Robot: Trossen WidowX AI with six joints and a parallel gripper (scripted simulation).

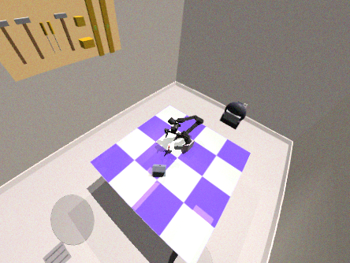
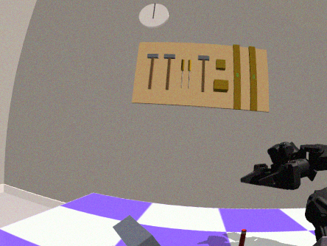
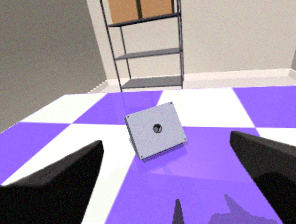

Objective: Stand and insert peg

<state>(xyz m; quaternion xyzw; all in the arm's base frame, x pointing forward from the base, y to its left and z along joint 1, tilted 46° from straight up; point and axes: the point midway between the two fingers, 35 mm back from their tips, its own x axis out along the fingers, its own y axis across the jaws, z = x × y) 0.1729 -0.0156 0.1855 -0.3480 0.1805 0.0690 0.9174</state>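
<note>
My gripper tip is now 1 cm past the red peg, 1 cm to the left of it and 16 cm above it. From my gripper tip the other things lie so: grey sloped panel 24 cm ahead, 8 cm to the left, 16 cm below.
</note>
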